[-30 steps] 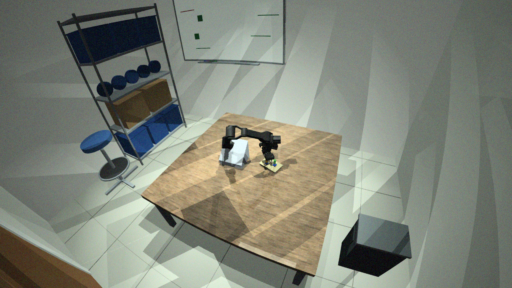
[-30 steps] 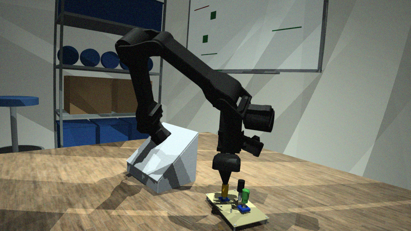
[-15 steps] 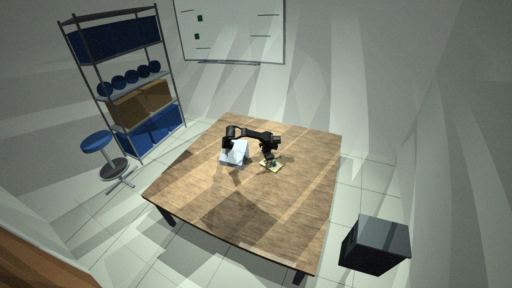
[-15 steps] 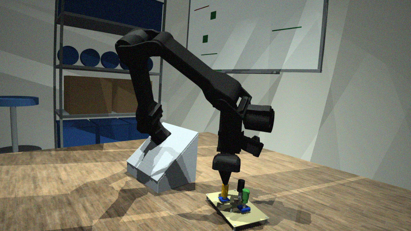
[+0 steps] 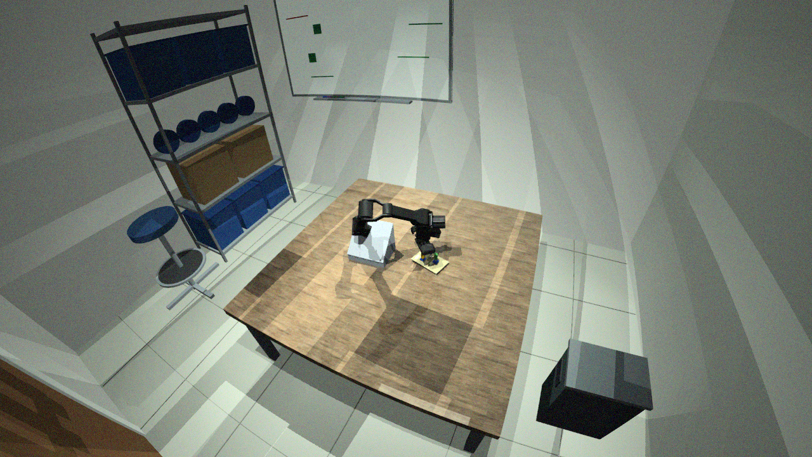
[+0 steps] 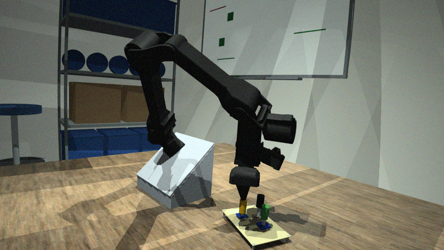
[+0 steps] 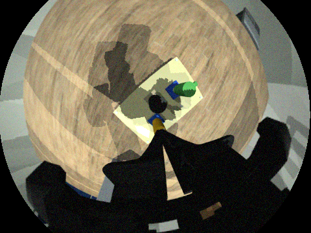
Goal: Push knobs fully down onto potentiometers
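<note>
Right now the yellow knob is 10 mm below my gripper tip. Also, from my gripper tip: green knob: 70 mm ahead, 10 mm to the left.
</note>
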